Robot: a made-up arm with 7 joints. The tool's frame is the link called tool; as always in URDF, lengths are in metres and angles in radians.
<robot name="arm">
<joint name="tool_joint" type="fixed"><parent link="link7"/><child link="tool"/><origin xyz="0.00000 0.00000 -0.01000" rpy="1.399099 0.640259 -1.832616"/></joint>
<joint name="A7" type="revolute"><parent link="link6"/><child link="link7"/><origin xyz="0.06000 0.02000 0.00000" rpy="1.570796 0.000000 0.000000"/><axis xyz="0 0 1"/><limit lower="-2.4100" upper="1.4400" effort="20" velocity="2.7"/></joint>
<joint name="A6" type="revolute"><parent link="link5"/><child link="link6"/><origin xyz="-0.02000 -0.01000 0.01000" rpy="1.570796 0.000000 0.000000"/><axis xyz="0 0 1"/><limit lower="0.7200" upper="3.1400" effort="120" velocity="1.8"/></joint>
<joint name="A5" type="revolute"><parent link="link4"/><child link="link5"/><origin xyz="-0.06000 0.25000 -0.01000" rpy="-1.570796 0.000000 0.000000"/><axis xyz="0 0 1"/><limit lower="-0.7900" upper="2.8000" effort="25" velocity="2.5"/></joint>
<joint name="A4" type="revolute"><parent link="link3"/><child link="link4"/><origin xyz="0.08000 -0.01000 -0.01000" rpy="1.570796 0.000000 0.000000"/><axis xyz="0 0 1"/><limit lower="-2.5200" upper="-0.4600" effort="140" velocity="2.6"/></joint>
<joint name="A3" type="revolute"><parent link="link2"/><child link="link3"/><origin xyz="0.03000 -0.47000 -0.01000" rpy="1.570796 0.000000 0.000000"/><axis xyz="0 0 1"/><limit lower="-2.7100" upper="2.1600" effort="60" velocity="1.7"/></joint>
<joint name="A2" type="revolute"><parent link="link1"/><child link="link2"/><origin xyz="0.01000 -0.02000 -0.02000" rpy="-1.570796 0.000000 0.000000"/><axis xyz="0 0 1"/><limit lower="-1.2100" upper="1.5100" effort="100" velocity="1.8"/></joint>
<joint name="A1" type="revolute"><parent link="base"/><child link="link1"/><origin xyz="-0.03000 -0.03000 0.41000"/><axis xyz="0 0 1"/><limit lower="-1.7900" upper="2.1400" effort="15" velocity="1"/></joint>
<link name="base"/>
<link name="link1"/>
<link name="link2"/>
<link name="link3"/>
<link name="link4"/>
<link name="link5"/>
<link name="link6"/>
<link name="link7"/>
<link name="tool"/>
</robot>
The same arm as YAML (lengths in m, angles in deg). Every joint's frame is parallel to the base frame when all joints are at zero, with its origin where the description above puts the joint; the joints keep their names.
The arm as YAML. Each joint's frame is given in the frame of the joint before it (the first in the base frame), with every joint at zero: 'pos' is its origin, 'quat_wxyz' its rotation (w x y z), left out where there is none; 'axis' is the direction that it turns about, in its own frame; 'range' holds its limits. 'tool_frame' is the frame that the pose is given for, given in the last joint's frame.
length_unit: m
angle_unit: deg
joints:
  - joint: A1
    pos: [-0.03, -0.03, 0.41]
    axis: [0.0, 0.0, 1.0]
    range: [-102.56, 122.61]
  - joint: A2
    pos: [0.01, -0.02, -0.02]
    axis: [0.0, 1.0, 0.0]
    range: [-69.33, 86.52]
  - joint: A3
    pos: [0.03, -0.01, 0.47]
    axis: [0.0, 0.0, 1.0]
    range: [-155.27, 123.76]
  - joint: A4
    pos: [0.08, -0.01, -0.01]
    axis: [0.0, -1.0, 0.0]
    range: [-144.39, -26.36]
  - joint: A5
    pos: [-0.06, 0.01, 0.25]
    axis: [0.0, 0.0, 1.0]
    range: [-45.26, 160.43]
  - joint: A6
    pos: [-0.02, -0.01, 0.01]
    axis: [0.0, -1.0, 0.0]
    range: [41.25, 179.91]
  - joint: A7
    pos: [0.06, 0.0, 0.02]
    axis: [0.0, 0.0, -1.0]
    range: [-138.08, 82.51]
tool_frame:
  pos: [0.0, 0.0, 0.01]
  quat_wxyz: [0.563071, -0.281363, -0.69953, 0.338295]

